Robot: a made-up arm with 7 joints.
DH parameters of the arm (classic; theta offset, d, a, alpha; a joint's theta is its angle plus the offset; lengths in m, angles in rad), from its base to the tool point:
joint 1: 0 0.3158 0 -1.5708
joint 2: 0 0 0 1.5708
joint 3: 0 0.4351 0.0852 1.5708
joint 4: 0 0 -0.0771 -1.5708
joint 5: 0 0.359 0 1.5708
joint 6: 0 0 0.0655 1.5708
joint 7: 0 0 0 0
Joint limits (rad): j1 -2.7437..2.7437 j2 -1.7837..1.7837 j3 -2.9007..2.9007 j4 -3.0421..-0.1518 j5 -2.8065..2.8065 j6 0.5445..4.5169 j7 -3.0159..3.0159
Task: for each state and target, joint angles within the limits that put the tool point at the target. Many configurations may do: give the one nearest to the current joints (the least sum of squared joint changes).
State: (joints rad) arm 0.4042 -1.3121 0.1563 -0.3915 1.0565 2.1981 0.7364
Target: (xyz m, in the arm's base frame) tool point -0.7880 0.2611 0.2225
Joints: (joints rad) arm -0.3731 -1.7382 0.1772 -0.1518 1.0431 2.7158 0.7364
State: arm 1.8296 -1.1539 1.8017 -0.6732 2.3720 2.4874 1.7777
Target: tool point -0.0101 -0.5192 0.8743
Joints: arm 2.3545 -0.7778 1.3318 -1.0432 2.3994 2.8737 1.7777
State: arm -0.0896 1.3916 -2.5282 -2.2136 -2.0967 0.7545 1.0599
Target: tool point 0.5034 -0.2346 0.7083
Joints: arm 0.0520 1.6492 -2.5159 -1.7659 -2.1448 0.7417 1.0599
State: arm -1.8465 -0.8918 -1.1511 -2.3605 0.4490 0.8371 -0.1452
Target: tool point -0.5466 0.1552 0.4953
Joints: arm -1.3163 -1.1068 -1.5368 -1.9164 0.4475 1.0114 -0.1452
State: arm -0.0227 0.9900 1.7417 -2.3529 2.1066 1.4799 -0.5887
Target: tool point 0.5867 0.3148 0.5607
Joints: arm -0.3852 1.1236 1.6281 -1.6349 2.1218 1.4360 -0.5887
